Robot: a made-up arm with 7 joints.
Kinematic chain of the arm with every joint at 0, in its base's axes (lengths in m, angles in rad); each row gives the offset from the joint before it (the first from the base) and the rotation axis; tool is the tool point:
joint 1: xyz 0 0 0.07 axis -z
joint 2: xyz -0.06 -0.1 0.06 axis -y
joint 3: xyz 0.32 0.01 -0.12 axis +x
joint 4: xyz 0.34 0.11 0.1 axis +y
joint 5: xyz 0 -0.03 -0.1 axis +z
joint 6: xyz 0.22 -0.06 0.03 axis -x
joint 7: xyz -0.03 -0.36 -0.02 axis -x
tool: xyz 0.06 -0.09 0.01
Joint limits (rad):
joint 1: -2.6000..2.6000
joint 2: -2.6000..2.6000
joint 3: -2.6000..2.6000
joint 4: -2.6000..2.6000
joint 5: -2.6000..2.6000
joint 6: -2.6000..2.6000
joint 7: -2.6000..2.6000
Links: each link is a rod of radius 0.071 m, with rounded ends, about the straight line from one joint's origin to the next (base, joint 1, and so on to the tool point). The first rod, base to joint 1, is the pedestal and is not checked.
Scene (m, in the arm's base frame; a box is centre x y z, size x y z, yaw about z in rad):
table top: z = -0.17
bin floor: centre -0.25 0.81 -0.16 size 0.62 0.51 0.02 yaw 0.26
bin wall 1: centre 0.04 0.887 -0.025 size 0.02 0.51 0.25 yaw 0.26
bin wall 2: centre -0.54 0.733 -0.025 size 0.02 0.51 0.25 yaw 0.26
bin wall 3: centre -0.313 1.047 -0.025 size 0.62 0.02 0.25 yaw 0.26
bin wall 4: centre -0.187 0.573 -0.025 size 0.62 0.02 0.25 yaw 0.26
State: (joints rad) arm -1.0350 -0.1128 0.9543 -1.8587 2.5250 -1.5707 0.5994
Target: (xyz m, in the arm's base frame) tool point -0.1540 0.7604 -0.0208
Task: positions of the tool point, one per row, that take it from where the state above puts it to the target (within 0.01 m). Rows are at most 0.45 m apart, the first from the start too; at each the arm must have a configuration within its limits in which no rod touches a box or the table.
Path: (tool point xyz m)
1: 0.4535 0.9255 0.5822
2: 0.4429 0.7705 0.7914
3: 0.4984 0.6921 0.7807
4: 0.4607 0.7535 0.6246
5: 0.2194 0.8372 0.4518
6: -0.1540 0.7604 0.3676
7: -0.1781 0.7749 0.2370
8: -0.1778 0.7747 0.1056
9: -0.1540 0.7604 -0.0208

